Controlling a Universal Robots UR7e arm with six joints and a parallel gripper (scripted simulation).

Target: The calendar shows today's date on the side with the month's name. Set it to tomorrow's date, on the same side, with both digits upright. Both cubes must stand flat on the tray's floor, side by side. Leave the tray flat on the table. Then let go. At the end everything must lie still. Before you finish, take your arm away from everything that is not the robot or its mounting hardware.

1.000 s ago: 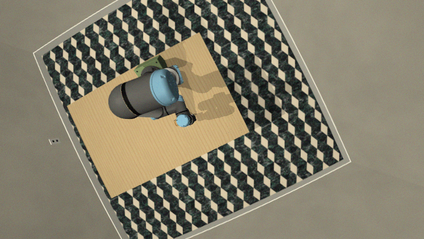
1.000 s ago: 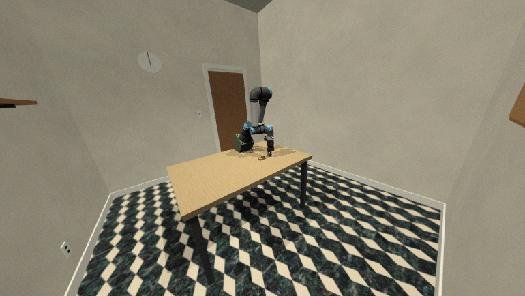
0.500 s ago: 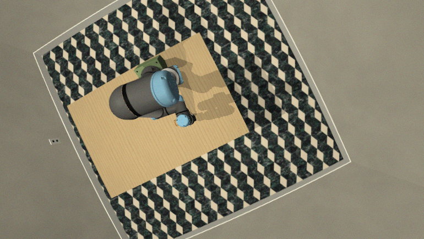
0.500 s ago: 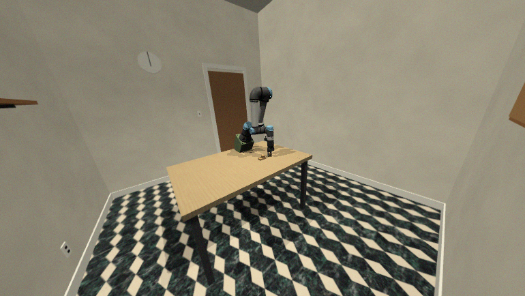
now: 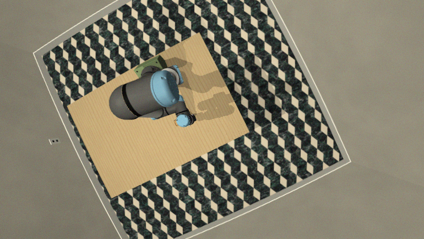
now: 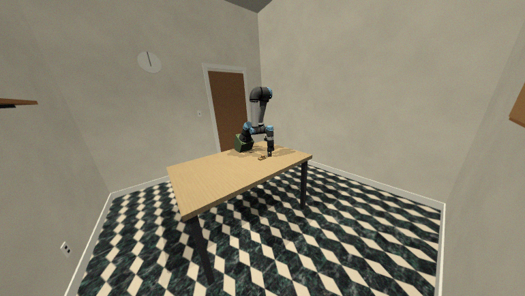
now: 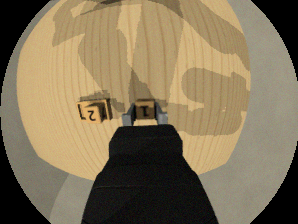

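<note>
Now: the wooden cube 1 cm below my hand. Round my hand: wooden tray (11 cm to the right, 2 cm below).
</note>
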